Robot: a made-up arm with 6 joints.
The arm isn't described. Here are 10 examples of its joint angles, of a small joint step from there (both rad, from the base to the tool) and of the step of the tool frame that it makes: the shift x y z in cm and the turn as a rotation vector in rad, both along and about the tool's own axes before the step.
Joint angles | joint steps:
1: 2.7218 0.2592 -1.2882 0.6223 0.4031 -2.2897 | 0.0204 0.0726 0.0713 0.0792 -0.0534 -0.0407
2: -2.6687 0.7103 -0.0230 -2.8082 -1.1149 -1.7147 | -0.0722 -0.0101 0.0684 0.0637 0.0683 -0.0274
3: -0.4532 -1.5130 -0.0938 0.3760 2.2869 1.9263 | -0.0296 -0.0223 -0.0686 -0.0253 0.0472 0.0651
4: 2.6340 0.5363 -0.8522 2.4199 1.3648 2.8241 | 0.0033 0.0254 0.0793 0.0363 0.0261 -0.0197
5: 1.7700 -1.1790 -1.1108 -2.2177 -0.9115 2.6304 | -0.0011 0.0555 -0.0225 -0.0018 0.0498 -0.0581
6: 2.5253 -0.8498 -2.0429 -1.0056 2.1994 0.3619 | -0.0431 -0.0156 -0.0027 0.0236 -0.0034 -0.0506
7: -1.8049 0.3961 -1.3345 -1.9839 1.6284 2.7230 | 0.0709 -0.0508 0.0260 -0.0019 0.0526 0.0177
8: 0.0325 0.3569 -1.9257 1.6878 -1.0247 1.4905 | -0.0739 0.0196 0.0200 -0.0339 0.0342 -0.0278
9: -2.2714 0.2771 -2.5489 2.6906 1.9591 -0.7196 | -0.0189 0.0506 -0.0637 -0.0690 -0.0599 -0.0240
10: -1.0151 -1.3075 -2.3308 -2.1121 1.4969 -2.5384 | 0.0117 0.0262 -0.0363 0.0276 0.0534 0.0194
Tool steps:
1: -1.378 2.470 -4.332 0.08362 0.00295 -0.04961
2: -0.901 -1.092 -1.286 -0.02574 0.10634 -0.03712
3: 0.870 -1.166 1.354 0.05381 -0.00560 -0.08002
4: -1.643 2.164 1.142 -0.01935 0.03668 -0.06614
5: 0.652 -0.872 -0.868 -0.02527 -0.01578 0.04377
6: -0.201 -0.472 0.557 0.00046 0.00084 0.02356
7: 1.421 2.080 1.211 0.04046 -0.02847 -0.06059
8: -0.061 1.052 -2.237 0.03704 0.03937 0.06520
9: 0.112 -0.289 1.002 -0.09745 -0.01753 0.01534
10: 0.711 -0.065 -0.443 0.03180 -0.07128 -0.00792
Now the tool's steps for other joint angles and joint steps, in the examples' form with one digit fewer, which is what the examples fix.
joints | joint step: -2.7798 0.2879 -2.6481 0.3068 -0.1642 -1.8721 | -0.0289 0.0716 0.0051 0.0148 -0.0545 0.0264
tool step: -1.80 2.32 -1.17 0.0094 0.0379 -0.0236
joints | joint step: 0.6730 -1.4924 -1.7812 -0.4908 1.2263 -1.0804 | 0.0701 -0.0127 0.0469 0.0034 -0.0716 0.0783
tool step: -0.42 -1.08 -0.59 0.0342 -0.0965 -0.0736
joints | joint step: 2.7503 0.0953 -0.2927 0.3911 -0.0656 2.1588 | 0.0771 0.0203 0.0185 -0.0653 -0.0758 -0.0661
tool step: -0.73 -1.79 0.21 0.0043 0.0882 0.1904
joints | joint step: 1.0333 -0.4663 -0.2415 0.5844 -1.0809 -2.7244 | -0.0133 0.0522 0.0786 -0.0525 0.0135 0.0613
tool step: 1.66 3.07 -0.12 0.0855 -0.0735 0.0488
